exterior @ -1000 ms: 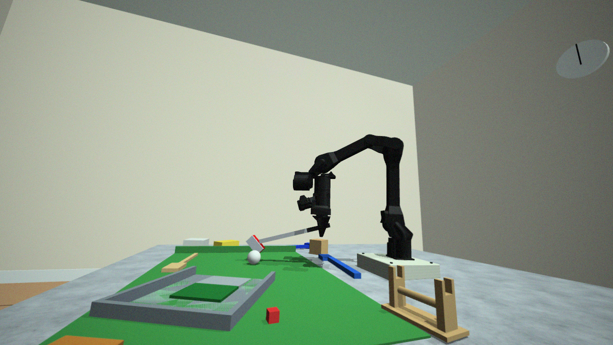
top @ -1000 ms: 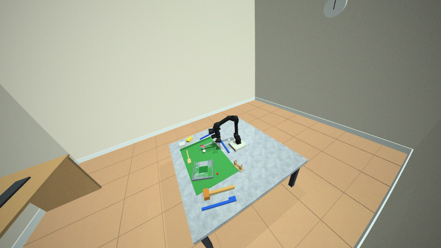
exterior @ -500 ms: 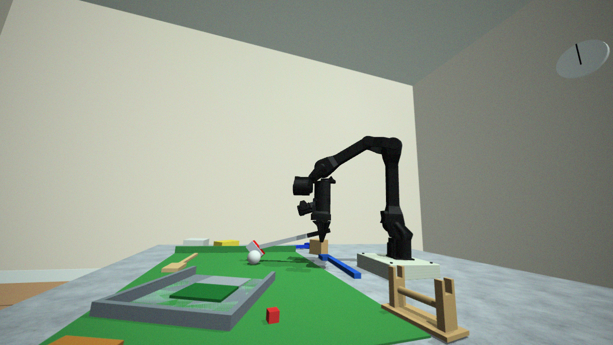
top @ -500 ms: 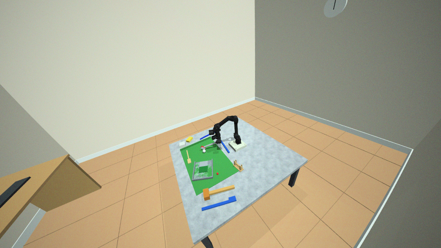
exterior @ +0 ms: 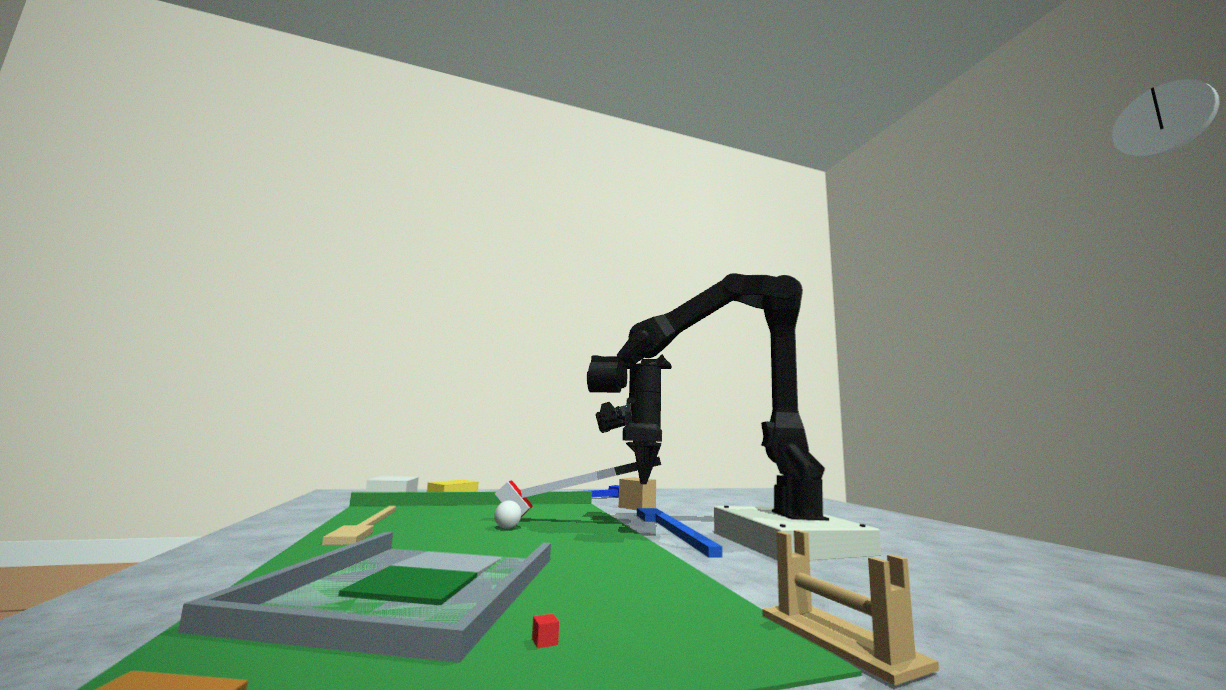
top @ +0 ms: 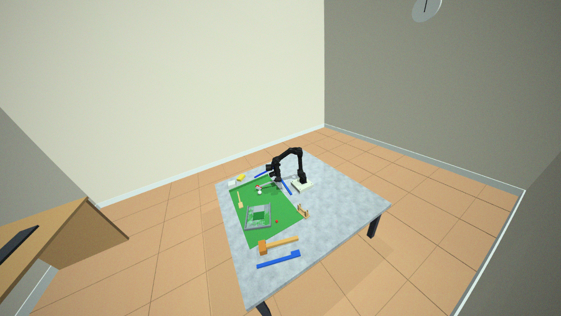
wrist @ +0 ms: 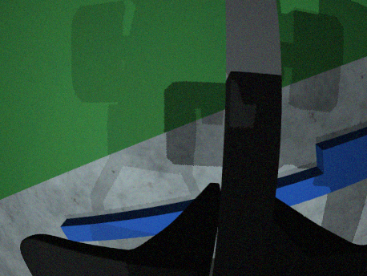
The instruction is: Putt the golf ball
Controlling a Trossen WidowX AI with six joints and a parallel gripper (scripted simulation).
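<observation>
The red putter is 120 mm ahead of my gripper tip and 30 mm to the right of it. The rest, counted from my gripper tip: white golf ball 220 mm ahead, 50 mm below, 10 mm to the left; tan block 230 mm to the right, 50 mm below, 40 mm behind; green mat 240 mm ahead, 140 mm to the left, 70 mm below.
</observation>
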